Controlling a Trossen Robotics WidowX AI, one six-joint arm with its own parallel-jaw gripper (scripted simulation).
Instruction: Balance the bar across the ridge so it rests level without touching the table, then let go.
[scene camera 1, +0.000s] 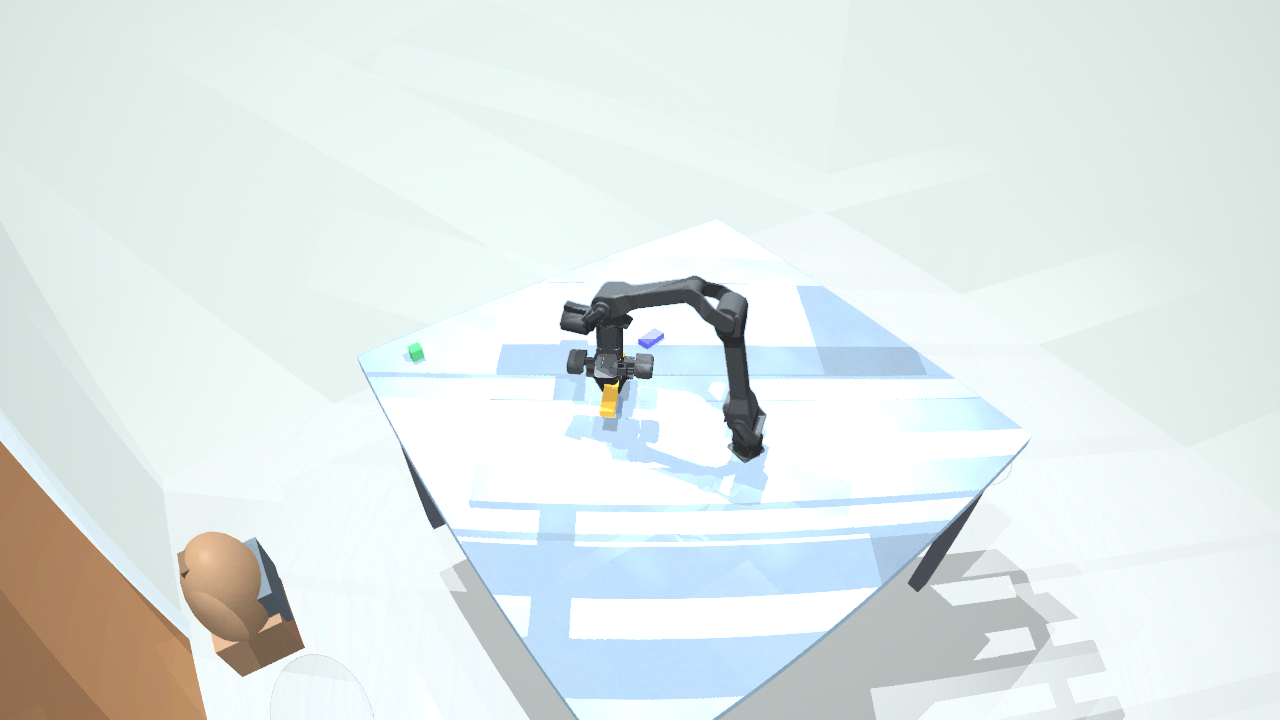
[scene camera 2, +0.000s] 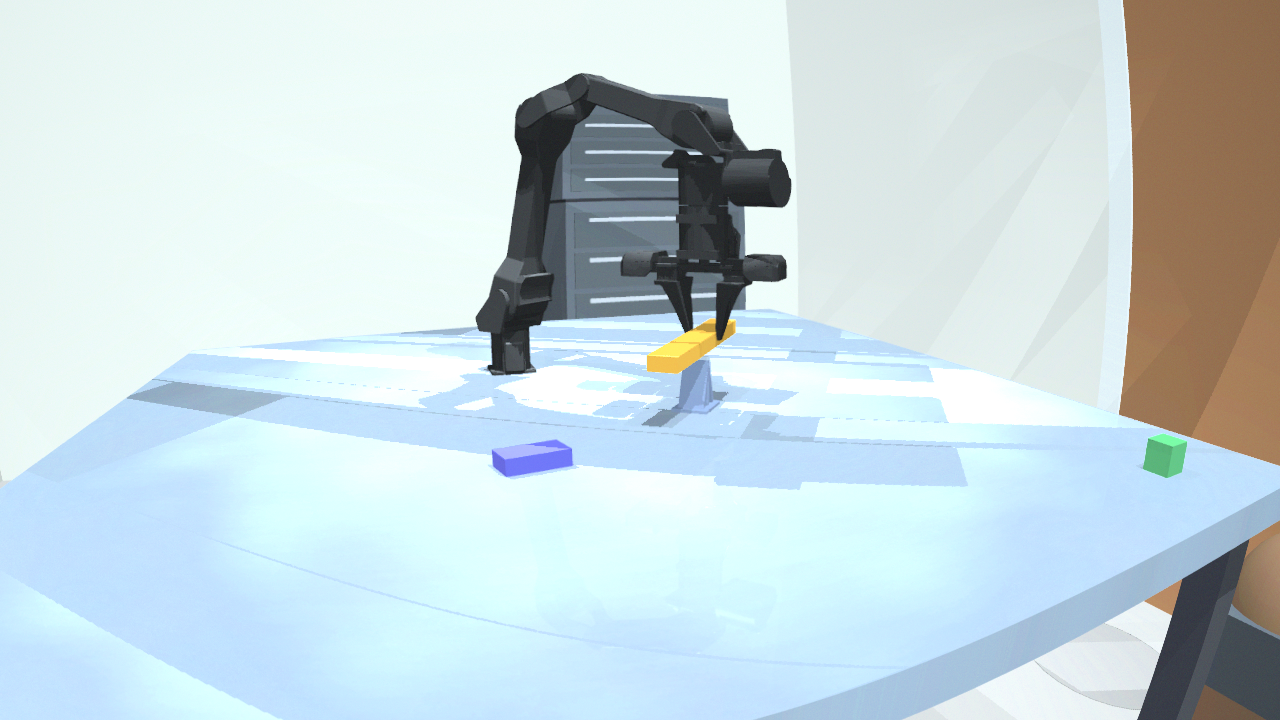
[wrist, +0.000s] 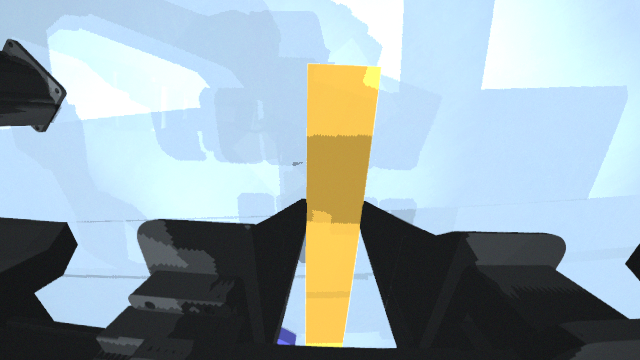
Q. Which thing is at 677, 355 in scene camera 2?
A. A yellow bar.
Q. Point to a purple block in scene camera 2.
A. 512, 461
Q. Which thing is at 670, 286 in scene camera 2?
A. My gripper.
